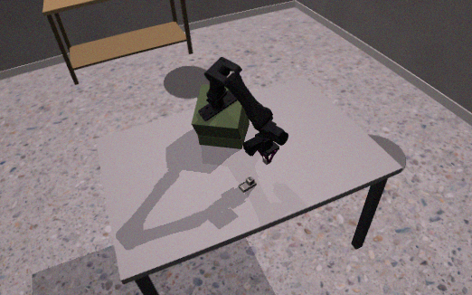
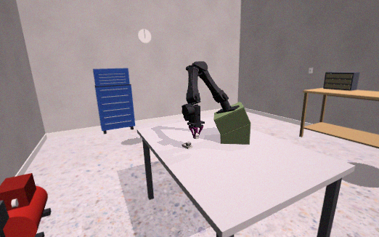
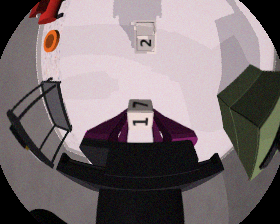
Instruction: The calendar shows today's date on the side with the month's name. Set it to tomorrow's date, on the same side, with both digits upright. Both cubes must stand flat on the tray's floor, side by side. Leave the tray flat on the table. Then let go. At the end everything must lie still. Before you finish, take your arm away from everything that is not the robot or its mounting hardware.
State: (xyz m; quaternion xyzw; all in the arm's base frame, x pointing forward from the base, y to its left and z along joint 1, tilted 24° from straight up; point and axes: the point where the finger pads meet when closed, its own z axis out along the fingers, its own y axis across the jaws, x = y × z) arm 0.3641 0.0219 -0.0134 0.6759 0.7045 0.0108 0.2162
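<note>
Now: hand 11 cm to the left of the calendar tray, 11 cm above it and 1 cm past it. The rest, counted from my hand: white cube (right at my hand).
</note>
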